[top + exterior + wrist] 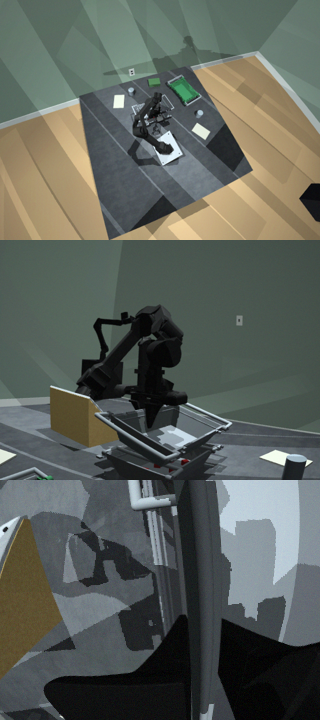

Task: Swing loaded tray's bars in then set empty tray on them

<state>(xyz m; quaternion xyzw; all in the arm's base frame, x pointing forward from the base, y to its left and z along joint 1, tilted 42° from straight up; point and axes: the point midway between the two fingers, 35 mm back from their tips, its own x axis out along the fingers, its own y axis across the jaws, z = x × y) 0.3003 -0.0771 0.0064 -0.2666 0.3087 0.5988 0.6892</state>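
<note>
The grey tray lies 7 cm ahead of my gripper tip, 2 cm above it and 1 cm to the right of it. Round my gripper tip: green block: 39 cm ahead, 20 cm to the right, 9 cm below.
</note>
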